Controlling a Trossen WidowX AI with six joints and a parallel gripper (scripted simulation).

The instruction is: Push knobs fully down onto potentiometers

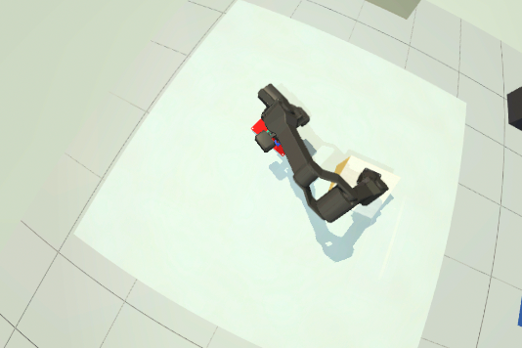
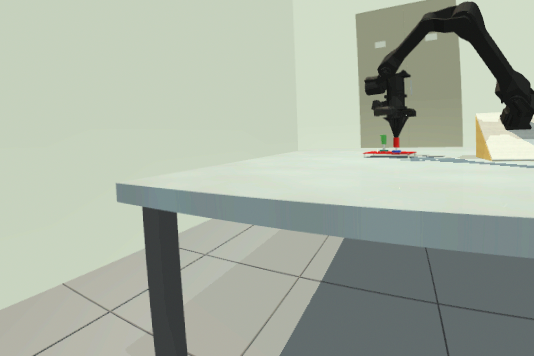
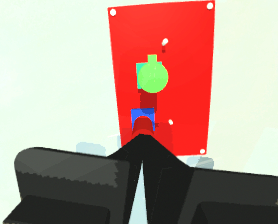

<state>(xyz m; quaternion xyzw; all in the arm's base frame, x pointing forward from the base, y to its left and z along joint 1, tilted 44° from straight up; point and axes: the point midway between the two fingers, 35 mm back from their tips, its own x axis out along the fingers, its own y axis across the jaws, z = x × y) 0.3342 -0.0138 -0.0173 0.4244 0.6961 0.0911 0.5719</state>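
Right now the red knob is 2 cm below my gripper tip. Also, from my gripper tip: green knob: 4 cm ahead, 2 cm to the right.
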